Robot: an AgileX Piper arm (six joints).
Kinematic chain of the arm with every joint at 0, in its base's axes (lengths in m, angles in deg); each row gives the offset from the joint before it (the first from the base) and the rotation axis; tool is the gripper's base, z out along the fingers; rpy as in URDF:
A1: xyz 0 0 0.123 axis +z
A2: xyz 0 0 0 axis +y
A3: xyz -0.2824 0 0.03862 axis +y
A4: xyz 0.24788 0 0.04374 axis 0.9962 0 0.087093
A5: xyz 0 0 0 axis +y
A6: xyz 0.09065 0 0.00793 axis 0.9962 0 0.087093
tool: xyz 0 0 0 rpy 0 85.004 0
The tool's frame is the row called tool.
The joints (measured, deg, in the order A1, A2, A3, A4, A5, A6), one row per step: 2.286, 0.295, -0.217, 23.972, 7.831, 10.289; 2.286, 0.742, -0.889, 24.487, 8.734, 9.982; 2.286, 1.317, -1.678, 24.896, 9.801, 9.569; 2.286, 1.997, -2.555, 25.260, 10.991, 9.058; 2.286, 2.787, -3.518, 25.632, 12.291, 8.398; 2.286, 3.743, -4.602, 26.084, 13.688, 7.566; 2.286, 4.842, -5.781, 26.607, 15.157, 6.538; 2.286, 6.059, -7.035, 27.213, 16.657, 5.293; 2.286, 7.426, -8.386, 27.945, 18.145, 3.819; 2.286, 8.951, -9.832, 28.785, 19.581, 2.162; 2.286, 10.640, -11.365, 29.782, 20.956, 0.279; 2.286, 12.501, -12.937, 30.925, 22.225, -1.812; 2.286, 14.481, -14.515, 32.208, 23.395, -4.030; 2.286, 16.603, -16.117, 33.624, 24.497, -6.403; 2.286, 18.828, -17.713, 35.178, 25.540, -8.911; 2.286, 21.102, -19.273, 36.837, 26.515, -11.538
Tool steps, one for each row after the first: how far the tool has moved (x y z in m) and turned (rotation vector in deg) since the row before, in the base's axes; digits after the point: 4 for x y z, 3 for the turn. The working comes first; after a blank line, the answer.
Tool pose at each row, in the base's axes (x y z in m, rotation vector in deg; the steps are taken from these numbers as rounded here): 0.0563, 0.0073, 0.2029, 23.254, 90.816, 30.573; 0.0563, 0.0080, 0.2052, 23.226, 91.466, 30.947; 0.0564, 0.0088, 0.2078, 23.014, 92.319, 31.179; 0.0566, 0.0097, 0.2106, 22.667, 93.326, 31.321; 0.0569, 0.0107, 0.2137, 22.177, 94.478, 31.383; 0.0574, 0.0118, 0.2172, 21.570, 95.771, 31.413; 0.0581, 0.0130, 0.2210, 20.811, 97.181, 31.390; 0.0589, 0.0143, 0.2252, 19.884, 98.657, 31.312; 0.0601, 0.0157, 0.2298, 18.801, 100.152, 31.214; 0.0616, 0.0172, 0.2348, 17.592, 101.627, 31.110; 0.0636, 0.0187, 0.2403, 16.250, 103.072, 31.024; 0.0661, 0.0203, 0.2460, 14.803, 104.489, 30.949; 0.0691, 0.0220, 0.2518, 13.316, 105.852, 30.947; 0.0728, 0.0238, 0.2575, 11.755, 107.189, 31.001; 0.0770, 0.0257, 0.2632, 10.139, 108.488, 31.139; 0.0817, 0.0276, 0.2685, 8.463, 109.714, 31.339

0.0000, 0.0007, 0.0023, 0.150, 0.586, 0.428; 0.0001, 0.0008, 0.0026, -0.074, 0.726, 0.505; 0.0002, 0.0009, 0.0028, -0.228, 0.833, 0.572; 0.0003, 0.0010, 0.0031, -0.377, 0.929, 0.648; 0.0005, 0.0011, 0.0035, -0.477, 1.030, 0.737; 0.0007, 0.0012, 0.0038, -0.605, 1.099, 0.829; 0.0008, 0.0013, 0.0042, -0.735, 1.118, 0.916; 0.0012, 0.0014, 0.0046, -0.827, 1.099, 1.004; 0.0015, 0.0015, 0.0050, -0.887, 1.053, 1.073; 0.0020, 0.0015, 0.0055, -0.931, 1.000, 1.157; 0.0025, 0.0016, 0.0057, -0.964, 0.958, 1.221; 0.0030, 0.0017, 0.0058, -0.918, 0.912, 1.271; 0.0037, 0.0018, 0.0057, -0.904, 0.886, 1.339; 0.0042, 0.0019, 0.0057, -0.858, 0.856, 1.407; 0.0047, 0.0019, 0.0053, -0.825, 0.793, 1.460
